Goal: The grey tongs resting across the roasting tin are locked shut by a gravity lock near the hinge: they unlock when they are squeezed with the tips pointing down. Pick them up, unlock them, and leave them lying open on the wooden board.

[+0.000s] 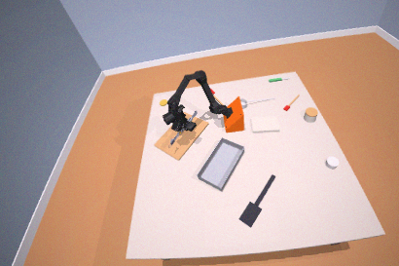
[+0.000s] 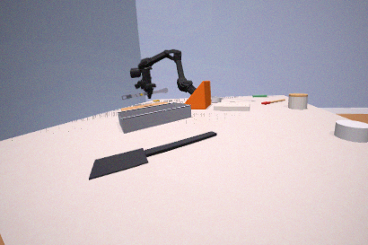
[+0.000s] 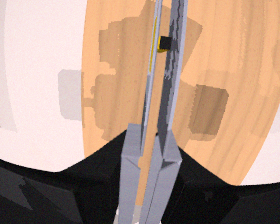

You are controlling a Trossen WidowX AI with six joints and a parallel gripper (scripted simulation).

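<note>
My gripper tip is 30 mm past the wooden board, 50 mm to the left of it and 70 mm above it. The rest, counted from my gripper tip: white block 50 mm ahead, 550 mm to the left, 60 mm below; then dark spatula 550 mm ahead, 340 mm to the left, 70 mm below.
</note>
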